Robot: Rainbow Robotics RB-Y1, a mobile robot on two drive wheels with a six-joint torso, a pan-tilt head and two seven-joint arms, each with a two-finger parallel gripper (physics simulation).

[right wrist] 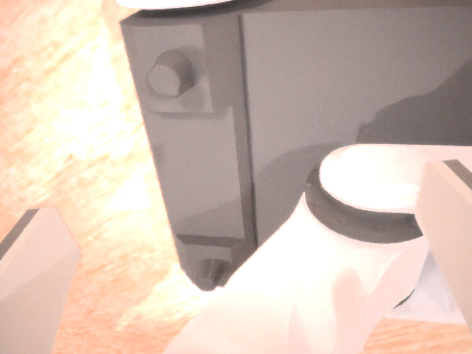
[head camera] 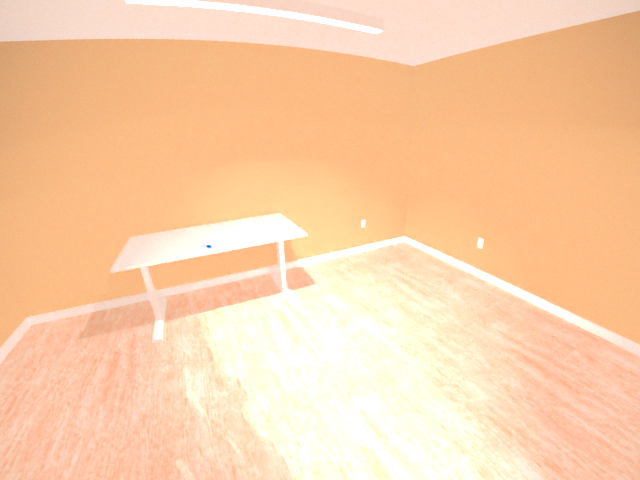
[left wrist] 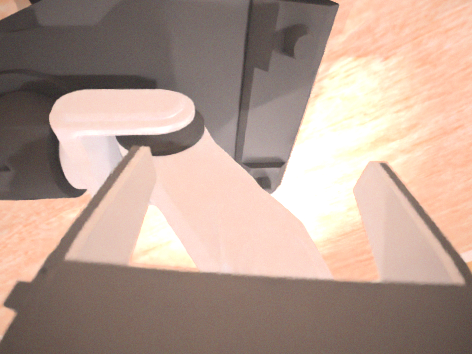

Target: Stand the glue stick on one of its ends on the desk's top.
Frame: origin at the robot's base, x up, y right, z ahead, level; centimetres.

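Seen in the pictures: left gripper, between the fingertips: (left wrist: 257, 168); right gripper, between the fingertips: (right wrist: 238, 210).
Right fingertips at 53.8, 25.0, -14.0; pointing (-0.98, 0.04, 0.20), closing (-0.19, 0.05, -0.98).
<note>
A point is followed by its place in that frame, as x, y, z.
A white desk (head camera: 253, 227) {72.0, -81.4, 213.7} stands against the wall, left of the middle of the head view. A tiny object with a blue end, which looks like the glue stick (head camera: 208, 246) {73.6, -101.7, 162.8}, is on the desk's top near its front edge; it appears to lie on its side with the blue end to the right, though it is small in view. My left gripper (left wrist: 257, 168) {53.8, -20.3, -14.1} is open, with no object between its fingers. My right gripper (right wrist: 238, 210) {53.8, 25.0, -14.0} is open and empty too. Both are over the floor beside my own base, well away from the desk.
The desk stands on two white legs (head camera: 158, 310) {11.4, -163.7, 158.4} (head camera: 282, 266) {28.8, -58.3, 219.9} with feet on the wood floor (head camera: 361, 361) {0.0, 15.9, 127.2}. Orange walls meet at a corner right of the desk. My dark base (left wrist: 210, 65) {16.9, -11.3, -14.0} (right wrist: 300, 75) {16.9, 15.1, -14.6} and white arm parts show in both wrist views.
</note>
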